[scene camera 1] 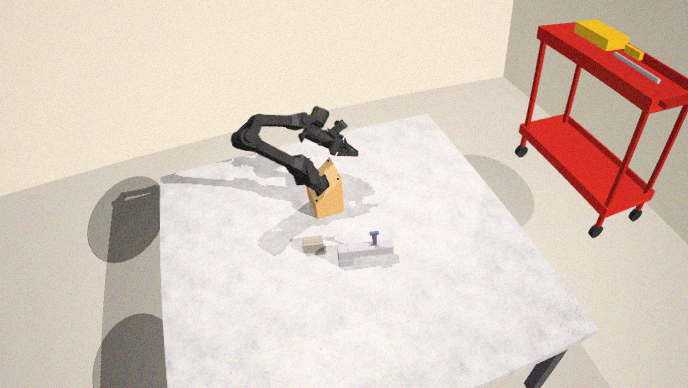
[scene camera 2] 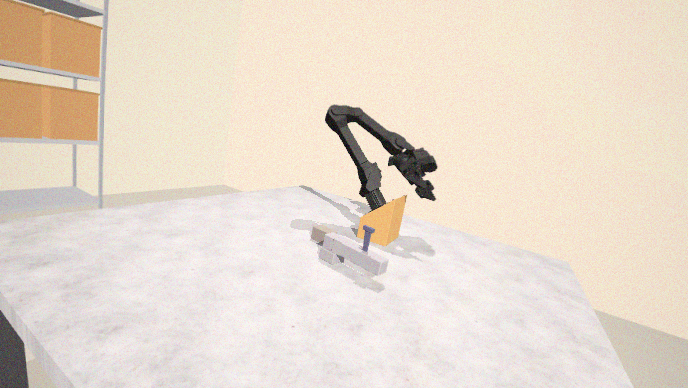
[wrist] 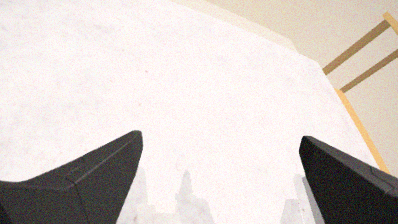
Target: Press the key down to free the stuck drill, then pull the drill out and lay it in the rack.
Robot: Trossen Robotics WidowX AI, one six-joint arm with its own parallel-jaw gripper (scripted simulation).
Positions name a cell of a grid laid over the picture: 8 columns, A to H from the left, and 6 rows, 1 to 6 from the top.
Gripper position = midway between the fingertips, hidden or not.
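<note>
Open, holding nothing: my gripper (scene camera 2: F4). The gripper is also visible in scene camera 1 (scene camera 1: E3), and the wrist view (wrist: E4) shows it too.
</note>
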